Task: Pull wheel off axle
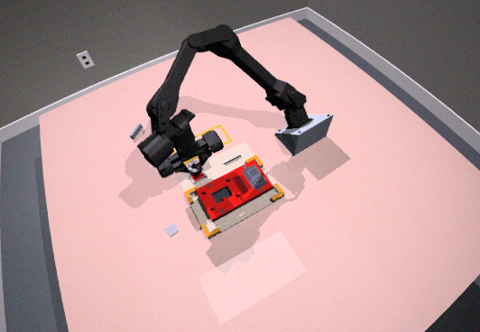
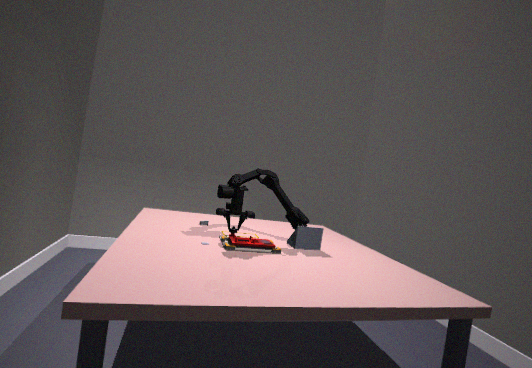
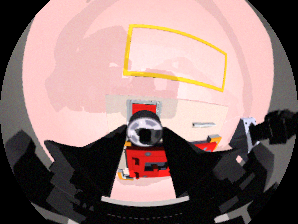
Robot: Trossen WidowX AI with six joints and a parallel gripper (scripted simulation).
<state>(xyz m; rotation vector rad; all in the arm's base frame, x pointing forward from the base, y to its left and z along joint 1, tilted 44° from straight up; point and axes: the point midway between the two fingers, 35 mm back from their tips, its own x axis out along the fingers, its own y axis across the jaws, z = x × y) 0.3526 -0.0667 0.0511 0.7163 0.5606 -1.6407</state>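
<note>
Now: gripper tip 1 cm above the dark axle. The rest, counted from my gripper tip: dark bar: 29 cm to the right, 8 cm ahead, 3 cm below; black wheel: right at my gripper tip; grey plate: 16 cm ahead, 10 cm to the left, 4 cm below.
</note>
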